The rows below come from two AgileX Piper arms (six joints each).
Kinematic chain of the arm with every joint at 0, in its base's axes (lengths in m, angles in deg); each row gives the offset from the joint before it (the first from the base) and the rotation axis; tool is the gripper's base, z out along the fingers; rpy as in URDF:
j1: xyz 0 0 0.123 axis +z
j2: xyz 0 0 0 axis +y
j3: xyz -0.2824 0 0.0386 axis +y
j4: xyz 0.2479 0 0.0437 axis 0.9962 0 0.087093
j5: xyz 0 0 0 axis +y
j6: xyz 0.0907 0 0.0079 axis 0.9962 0 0.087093
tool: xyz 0 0 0 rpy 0 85 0
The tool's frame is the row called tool.
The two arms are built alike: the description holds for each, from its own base.
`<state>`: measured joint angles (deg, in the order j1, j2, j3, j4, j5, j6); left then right.
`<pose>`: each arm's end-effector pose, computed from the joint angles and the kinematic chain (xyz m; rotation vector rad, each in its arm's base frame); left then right.
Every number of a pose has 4 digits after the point. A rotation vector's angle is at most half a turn.
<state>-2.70 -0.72 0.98 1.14 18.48 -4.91 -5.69 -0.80 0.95 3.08 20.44 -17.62</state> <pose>0.0536 -0.0020 0.1790 -0.0223 1.8110 -0.0753 0.0527 -0.0035 0.1762 -0.1589 1.8418 -0.2318</pose>
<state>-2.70 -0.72 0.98 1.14 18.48 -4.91 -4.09 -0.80 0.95 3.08 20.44 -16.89</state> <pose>0.0536 -0.0020 0.1790 -0.0223 1.8110 -0.0753 0.0528 -0.0021 0.1762 -0.1727 1.8391 -0.2035</pose>
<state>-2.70 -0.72 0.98 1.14 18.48 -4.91 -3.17 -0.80 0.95 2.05 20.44 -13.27</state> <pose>0.0536 -0.0020 0.1790 -0.0223 1.8110 -0.0753 0.0528 -0.0018 0.1762 -0.1404 1.8405 -0.1657</pose>
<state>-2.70 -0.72 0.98 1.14 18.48 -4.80 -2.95 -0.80 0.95 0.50 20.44 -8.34</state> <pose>0.0536 -0.0020 0.1790 -0.0206 1.8110 -0.0739 0.0527 -0.0024 0.1762 -0.0813 1.8430 -0.1293</pose>
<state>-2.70 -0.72 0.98 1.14 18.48 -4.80 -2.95 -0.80 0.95 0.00 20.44 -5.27</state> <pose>0.0536 -0.0020 0.1790 -0.0206 1.8110 -0.0739 0.0527 -0.0027 0.1762 -0.0373 1.8437 -0.1003</pose>
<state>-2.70 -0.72 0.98 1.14 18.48 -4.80 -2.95 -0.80 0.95 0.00 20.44 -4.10</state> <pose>0.0536 -0.0020 0.1790 -0.0206 1.8110 -0.0739 0.0527 -0.0027 0.1762 -0.0185 1.8437 -0.0861</pose>
